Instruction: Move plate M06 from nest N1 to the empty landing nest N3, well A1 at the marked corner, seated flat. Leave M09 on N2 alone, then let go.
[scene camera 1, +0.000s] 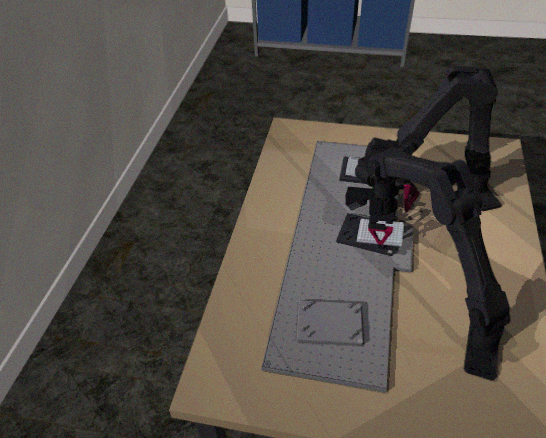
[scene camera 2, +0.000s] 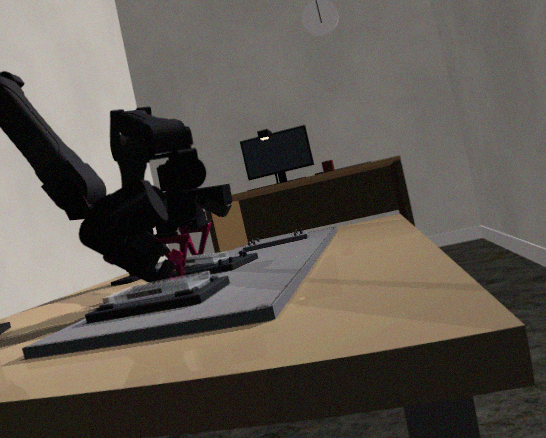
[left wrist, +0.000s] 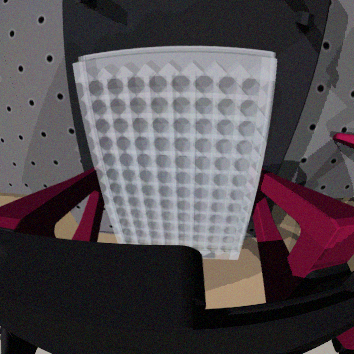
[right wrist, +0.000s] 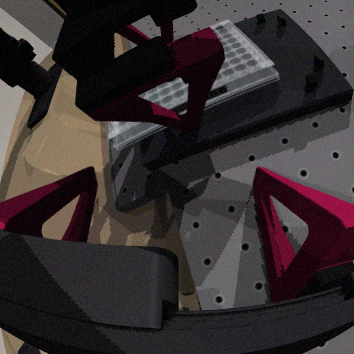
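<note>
Clear plate M06 (scene camera 1: 398, 234) (scene camera 2: 216, 257) (left wrist: 182, 115) (right wrist: 245, 56) is over one end of dark nest N1 (scene camera 1: 350, 232) (left wrist: 200, 25) (right wrist: 300, 47); whether its underside touches the nest is hard to tell. My left gripper (scene camera 1: 381, 237) (left wrist: 176, 173) is shut on M06, crimson fingers against both long sides. Plate M09 (scene camera 1: 352, 165) (scene camera 2: 150, 290) is on dark nest N2 (scene camera 1: 344, 173) (scene camera 2: 150, 306), partly hidden by the right arm. Grey nest N3 (scene camera 1: 330, 322) (scene camera 2: 277, 243) is empty, with small corner posts. My right gripper (right wrist: 174, 175) is open and empty, above the board between N1 and N2.
The perforated grey board (scene camera 1: 320, 280) (scene camera 2: 250, 300) carries the nests on the wooden table (scene camera 1: 235, 320) (scene camera 2: 375, 300). The two arms stand close together, and the right gripper is beside the left one. A desk with a monitor (scene camera 2: 277, 152) is in the background.
</note>
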